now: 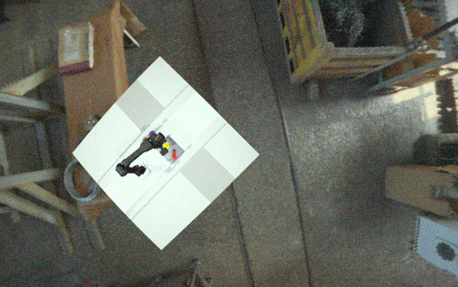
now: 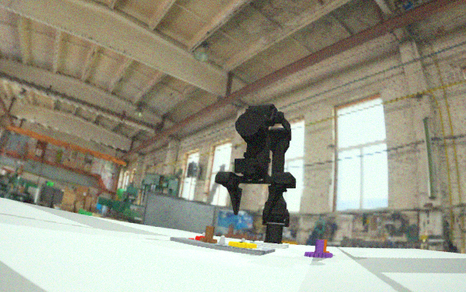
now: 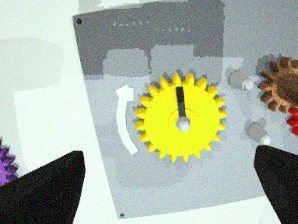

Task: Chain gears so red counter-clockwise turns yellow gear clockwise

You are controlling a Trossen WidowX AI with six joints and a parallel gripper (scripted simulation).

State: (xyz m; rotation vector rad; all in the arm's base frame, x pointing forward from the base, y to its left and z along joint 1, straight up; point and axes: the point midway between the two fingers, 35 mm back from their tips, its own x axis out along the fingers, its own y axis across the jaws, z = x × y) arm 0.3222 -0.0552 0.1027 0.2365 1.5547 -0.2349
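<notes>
Now: gripper tip 190 mm to the right of the orange gear, 80 mm past it and 70 mm above it. From my gripper tip the other things lie so: brown gear 90 mm to the right, 60 mm below, 10 mm behind; then board 80 mm below, 50 mm to the right, 20 mm behind; then yellow gear 70 mm below, 10 mm to the right, 10 mm behind.
</notes>
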